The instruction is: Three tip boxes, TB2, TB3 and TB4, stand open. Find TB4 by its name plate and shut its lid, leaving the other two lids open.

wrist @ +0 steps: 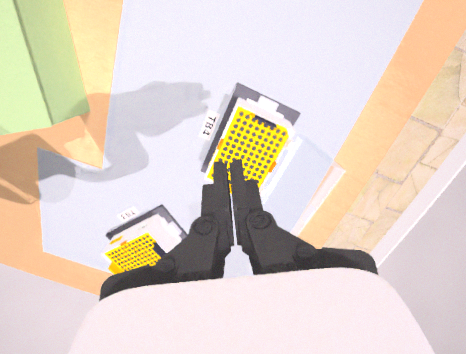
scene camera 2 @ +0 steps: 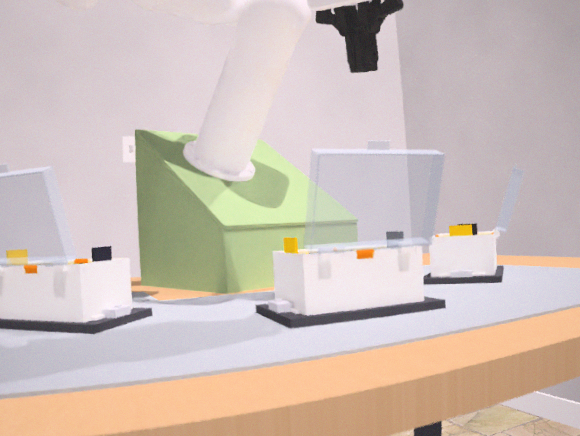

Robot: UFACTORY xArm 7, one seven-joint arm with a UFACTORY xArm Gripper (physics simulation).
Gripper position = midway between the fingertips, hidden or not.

Note:
In view: the gripper (scene camera 2: pixel 364 71), a clear lid (scene camera 2: pixel 367 199) and a grey-blue mat (wrist: pixel 169 70).
The gripper is seen too in the wrist view (wrist: pixel 229 179).

